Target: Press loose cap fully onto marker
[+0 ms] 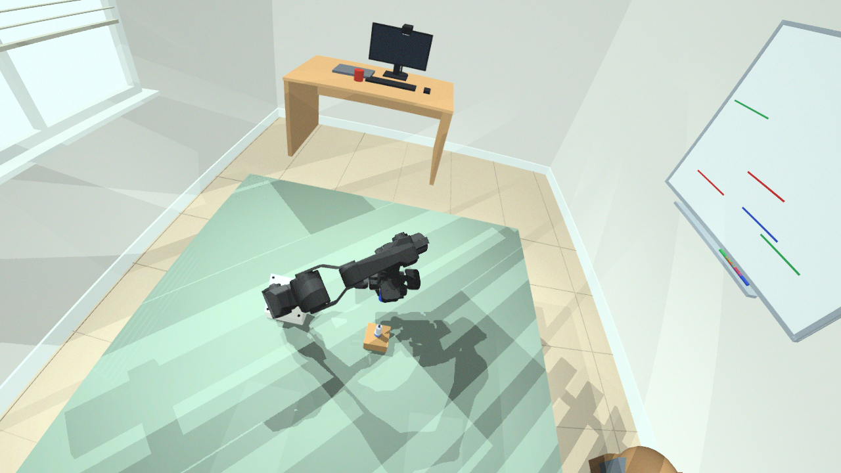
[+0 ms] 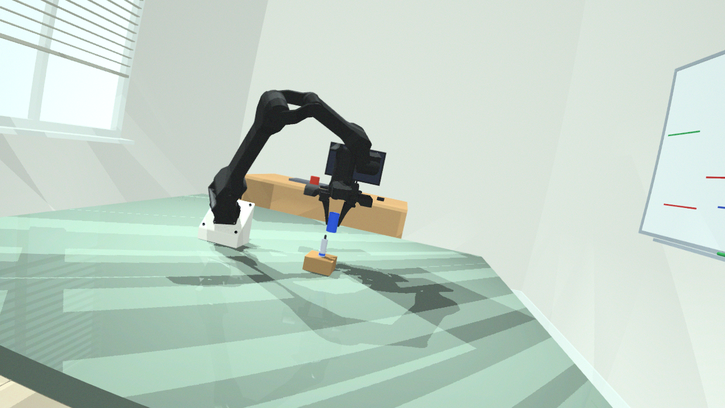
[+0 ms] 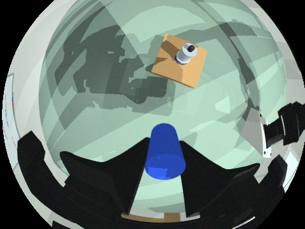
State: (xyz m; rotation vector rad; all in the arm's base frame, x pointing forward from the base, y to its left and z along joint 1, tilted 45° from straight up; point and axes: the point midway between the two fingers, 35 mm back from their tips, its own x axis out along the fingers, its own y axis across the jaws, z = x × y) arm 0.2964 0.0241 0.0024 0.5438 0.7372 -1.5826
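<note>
Now: the tan holder block 10 mm behind my gripper tip, 100 mm to the right of it and 80 mm below it. From my gripper tip the other things lie so: blue marker cap (10 mm above).
</note>
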